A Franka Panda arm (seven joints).
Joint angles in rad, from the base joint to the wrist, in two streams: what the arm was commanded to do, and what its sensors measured. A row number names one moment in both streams.
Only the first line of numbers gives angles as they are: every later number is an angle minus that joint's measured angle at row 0.
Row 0, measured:
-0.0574, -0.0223, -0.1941, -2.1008, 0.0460, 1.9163, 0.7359
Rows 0 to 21, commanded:
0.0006, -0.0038, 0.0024, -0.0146, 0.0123, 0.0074, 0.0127
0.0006, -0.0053, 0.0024, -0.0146, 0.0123, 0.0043, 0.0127
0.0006, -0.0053, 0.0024, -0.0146, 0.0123, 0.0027, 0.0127
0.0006, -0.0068, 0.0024, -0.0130, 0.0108, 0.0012, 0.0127
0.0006, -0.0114, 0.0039, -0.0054, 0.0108, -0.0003, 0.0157
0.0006, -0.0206, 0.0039, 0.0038, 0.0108, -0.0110, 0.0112
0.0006, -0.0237, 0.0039, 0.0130, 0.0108, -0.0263, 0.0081
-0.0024, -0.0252, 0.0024, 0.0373, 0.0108, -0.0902, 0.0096
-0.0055, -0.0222, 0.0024, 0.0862, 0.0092, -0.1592, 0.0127
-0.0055, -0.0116, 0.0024, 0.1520, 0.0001, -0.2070, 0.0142
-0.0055, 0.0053, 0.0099, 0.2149, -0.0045, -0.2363, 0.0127
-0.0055, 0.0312, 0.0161, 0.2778, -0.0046, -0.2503, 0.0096
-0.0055, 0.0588, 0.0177, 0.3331, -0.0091, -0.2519, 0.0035
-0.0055, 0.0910, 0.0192, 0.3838, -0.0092, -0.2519, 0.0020
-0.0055, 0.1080, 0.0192, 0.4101, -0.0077, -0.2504, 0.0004
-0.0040, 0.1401, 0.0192, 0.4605, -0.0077, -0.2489, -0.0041
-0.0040, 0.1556, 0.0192, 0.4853, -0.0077, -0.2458, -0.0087
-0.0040, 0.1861, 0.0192, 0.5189, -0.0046, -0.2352, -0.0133
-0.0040, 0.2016, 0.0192, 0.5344, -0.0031, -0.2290, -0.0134
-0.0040, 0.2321, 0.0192, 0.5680, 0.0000, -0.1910, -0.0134
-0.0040, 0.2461, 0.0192, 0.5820, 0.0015, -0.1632, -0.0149
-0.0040, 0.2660, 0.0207, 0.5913, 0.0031, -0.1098, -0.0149
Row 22, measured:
0.0025, 0.1522, 0.0115, 0.4737, -0.0006, -0.1868, -0.0028
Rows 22 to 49, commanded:
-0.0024, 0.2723, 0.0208, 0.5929, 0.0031, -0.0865, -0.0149
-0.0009, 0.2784, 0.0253, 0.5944, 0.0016, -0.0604, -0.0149
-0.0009, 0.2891, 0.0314, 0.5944, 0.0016, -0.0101, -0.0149
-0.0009, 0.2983, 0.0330, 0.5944, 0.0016, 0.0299, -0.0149
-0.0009, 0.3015, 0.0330, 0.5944, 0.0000, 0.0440, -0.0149
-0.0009, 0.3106, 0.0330, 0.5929, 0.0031, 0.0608, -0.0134
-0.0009, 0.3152, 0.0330, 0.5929, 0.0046, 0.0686, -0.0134
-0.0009, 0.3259, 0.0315, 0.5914, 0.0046, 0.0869, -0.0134
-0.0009, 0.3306, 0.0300, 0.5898, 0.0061, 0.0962, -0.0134
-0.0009, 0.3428, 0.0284, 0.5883, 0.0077, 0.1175, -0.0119
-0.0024, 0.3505, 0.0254, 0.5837, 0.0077, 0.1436, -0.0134
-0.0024, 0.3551, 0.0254, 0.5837, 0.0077, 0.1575, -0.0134
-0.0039, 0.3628, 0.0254, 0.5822, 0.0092, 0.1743, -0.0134
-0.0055, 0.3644, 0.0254, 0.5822, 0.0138, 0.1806, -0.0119
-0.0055, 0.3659, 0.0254, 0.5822, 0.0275, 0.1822, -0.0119
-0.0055, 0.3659, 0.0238, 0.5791, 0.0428, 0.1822, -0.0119
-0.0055, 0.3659, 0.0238, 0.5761, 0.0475, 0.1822, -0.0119
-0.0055, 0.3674, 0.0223, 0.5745, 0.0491, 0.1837, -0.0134
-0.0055, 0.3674, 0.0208, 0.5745, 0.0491, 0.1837, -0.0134
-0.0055, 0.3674, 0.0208, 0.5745, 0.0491, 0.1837, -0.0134
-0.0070, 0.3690, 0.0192, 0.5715, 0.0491, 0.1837, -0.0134
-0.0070, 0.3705, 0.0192, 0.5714, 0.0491, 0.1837, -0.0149
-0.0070, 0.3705, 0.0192, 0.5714, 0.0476, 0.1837, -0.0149
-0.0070, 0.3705, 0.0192, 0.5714, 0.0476, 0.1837, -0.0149
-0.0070, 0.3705, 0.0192, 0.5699, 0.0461, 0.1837, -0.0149
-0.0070, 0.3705, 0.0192, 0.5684, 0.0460, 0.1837, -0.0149
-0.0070, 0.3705, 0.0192, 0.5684, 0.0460, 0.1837, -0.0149
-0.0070, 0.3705, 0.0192, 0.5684, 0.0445, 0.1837, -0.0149
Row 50, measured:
-0.0047, 0.3680, 0.0191, 0.5689, 0.0321, 0.1706, -0.0039
